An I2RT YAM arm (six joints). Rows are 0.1 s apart.
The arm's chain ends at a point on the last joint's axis. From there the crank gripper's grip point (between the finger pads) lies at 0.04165 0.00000 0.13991 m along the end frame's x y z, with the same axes.
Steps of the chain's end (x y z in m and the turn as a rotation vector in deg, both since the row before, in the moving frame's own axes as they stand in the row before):
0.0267 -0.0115 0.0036 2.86 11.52 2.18
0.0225 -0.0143 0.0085 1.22 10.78 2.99
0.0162 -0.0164 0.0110 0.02 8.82 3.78
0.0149 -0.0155 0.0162 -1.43 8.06 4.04
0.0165 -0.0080 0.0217 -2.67 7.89 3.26
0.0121 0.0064 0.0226 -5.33 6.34 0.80
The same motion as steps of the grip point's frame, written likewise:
0.0539 -0.0161 -0.0077 2.86 11.52 2.18
0.0479 -0.0143 -0.0018 1.22 10.78 2.99
0.0371 -0.0130 0.0030 0.02 8.82 3.78
0.0339 -0.0085 0.0089 -1.43 8.06 4.04
0.0350 0.0013 0.0145 -2.67 7.89 3.26
0.0272 0.0198 0.0165 -5.33 6.34 0.80

